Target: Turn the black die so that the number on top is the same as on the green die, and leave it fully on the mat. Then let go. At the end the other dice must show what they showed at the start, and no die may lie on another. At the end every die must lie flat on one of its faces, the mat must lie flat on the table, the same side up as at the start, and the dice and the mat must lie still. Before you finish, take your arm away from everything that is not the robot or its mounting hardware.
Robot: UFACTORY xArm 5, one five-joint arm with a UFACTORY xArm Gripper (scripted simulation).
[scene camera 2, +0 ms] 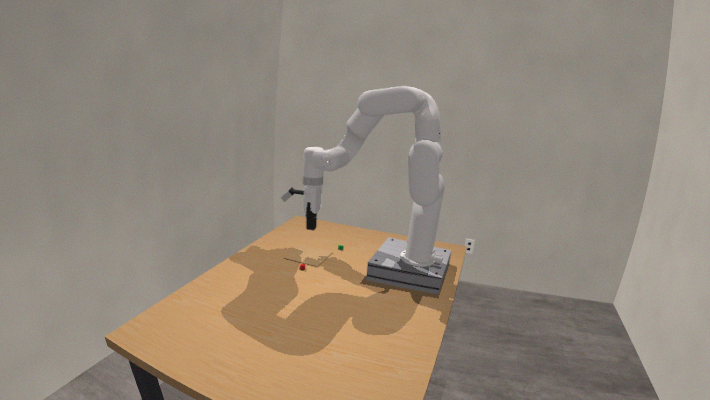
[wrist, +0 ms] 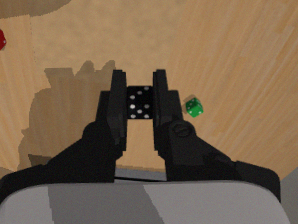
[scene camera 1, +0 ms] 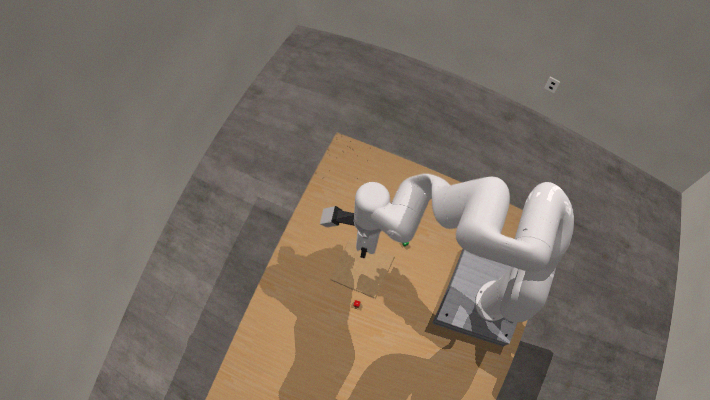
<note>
I see my gripper, a mat and a black die.
My gripper also shows in scene camera 2 and in the wrist view.
</note>
